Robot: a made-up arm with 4 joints.
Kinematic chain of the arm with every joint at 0, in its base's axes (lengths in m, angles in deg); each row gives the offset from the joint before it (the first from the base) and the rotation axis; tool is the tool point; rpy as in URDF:
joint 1: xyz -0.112 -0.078 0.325 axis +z
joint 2: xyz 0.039 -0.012 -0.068 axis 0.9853 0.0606 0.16
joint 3: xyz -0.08 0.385 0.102 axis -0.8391 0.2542 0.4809
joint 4: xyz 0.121 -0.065 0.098 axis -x
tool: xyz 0.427 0.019 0.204 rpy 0 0 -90
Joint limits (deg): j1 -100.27..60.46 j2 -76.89..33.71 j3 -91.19..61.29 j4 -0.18..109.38
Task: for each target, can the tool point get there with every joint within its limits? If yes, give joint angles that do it. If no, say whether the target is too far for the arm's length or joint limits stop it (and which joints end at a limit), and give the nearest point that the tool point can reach.
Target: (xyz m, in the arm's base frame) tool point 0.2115 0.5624 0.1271
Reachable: yes | joints 26.76 -63.07 -11.24 53.63
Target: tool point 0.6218 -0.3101 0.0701
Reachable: yes | joints -61.37 -37.12 13.24 73.72
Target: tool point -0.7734 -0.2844 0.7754
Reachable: no: joint limits stop it (at a limit: joint 1, joint 2) | nearest point -0.3708 -0.4141 0.5260 | short by 0.491 m
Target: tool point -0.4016 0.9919 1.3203
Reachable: no: too far | nearest point -0.2947 0.5969 0.7843 | short by 0.674 m
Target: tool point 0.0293 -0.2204 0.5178
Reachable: yes | joints -28.89 -37.91 -78.11 14.28
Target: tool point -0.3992 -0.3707 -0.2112
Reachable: no: joint limits stop it (at a limit: joint 1, joint 2, joint 3, joint 4) | nearest point -0.2983 -0.5166 -0.3343 | short by 0.216 m
